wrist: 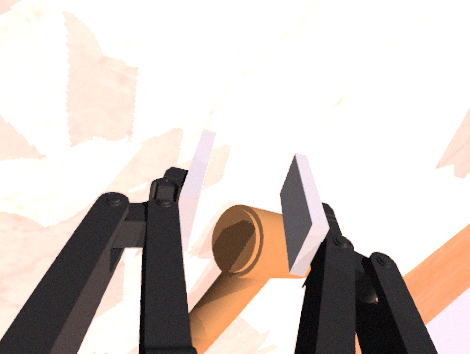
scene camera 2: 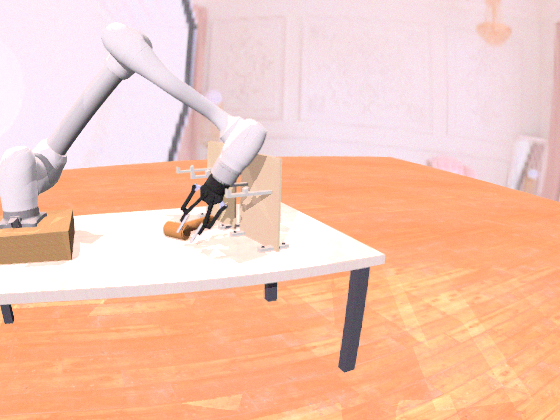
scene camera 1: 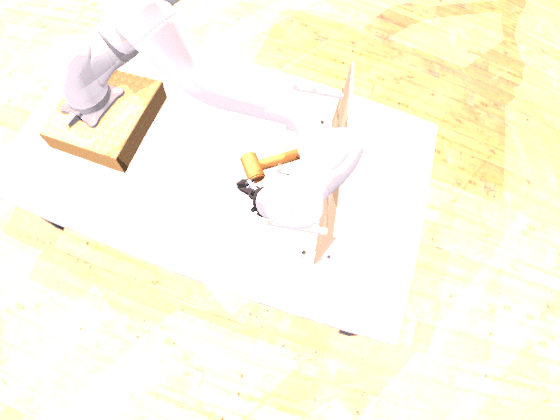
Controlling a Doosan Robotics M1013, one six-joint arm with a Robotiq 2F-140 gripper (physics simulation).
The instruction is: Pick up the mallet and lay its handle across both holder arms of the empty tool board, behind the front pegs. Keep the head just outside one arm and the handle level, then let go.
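Pixels of known places: gripper, fingertip midpoint: (wrist: 249, 164) (scene camera 2: 184, 236) (scene camera 1: 242, 195); arm's base at its link origin: (scene camera 2: 22, 222) (scene camera 1: 92, 101).
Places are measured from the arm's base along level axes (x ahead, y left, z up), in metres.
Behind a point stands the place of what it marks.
The orange mallet lies on the table. Its head (scene camera 1: 252, 167) @(y 0.060, x 0.632, z -0.039 m) (scene camera 2: 176, 230) @(y 0.040, x 0.623, z -0.057 m) (wrist: 270, 245) @(y 0.037, x 0.640, z -0.044 m) is toward the robot base, and its handle (scene camera 1: 280, 159) @(y 0.139, x 0.695, z -0.055 m) points toward the tool board (scene camera 2: 267, 220) @(y -0.057, x 0.928, z -0.006 m). My gripper (scene camera 1: 250, 187) (scene camera 2: 187, 234) @(y -0.037, x 0.649, z -0.056 m) (wrist: 249, 164) @(y -0.037, x 0.649, z -0.056 m) is partly open, low by the head, with nothing held. In the wrist view the right pad covers the head's right end, and the left pad stands apart from it. The board's near holder arm (scene camera 1: 300, 228) @(y -0.163, x 0.871, z 0.284 m) (scene camera 2: 257, 193) @(y -0.096, x 0.883, z 0.094 m) and far holder arm (scene camera 1: 320, 92) @(y 0.333, x 0.723, z 0.113 m) (scene camera 2: 186, 171) @(y 0.315, x 0.678, z 0.109 m) carry nothing. The wrist hides part of the board.
The arm's base stands on a wooden block (scene camera 1: 137, 127) @(y -0.006, x 0.215, z -0.016 m) (scene camera 2: 37, 245) @(y -0.168, x 0.116, z -0.038 m) at the other end of the white table (scene camera 1: 165, 220) @(y -0.219, x 0.463, z -0.097 m) (scene camera 2: 125, 250) @(y -0.053, x 0.430, z -0.097 m). The upright board stands close beyond the gripper, with its holder arms reaching out toward the robot and small metal feet at its base.
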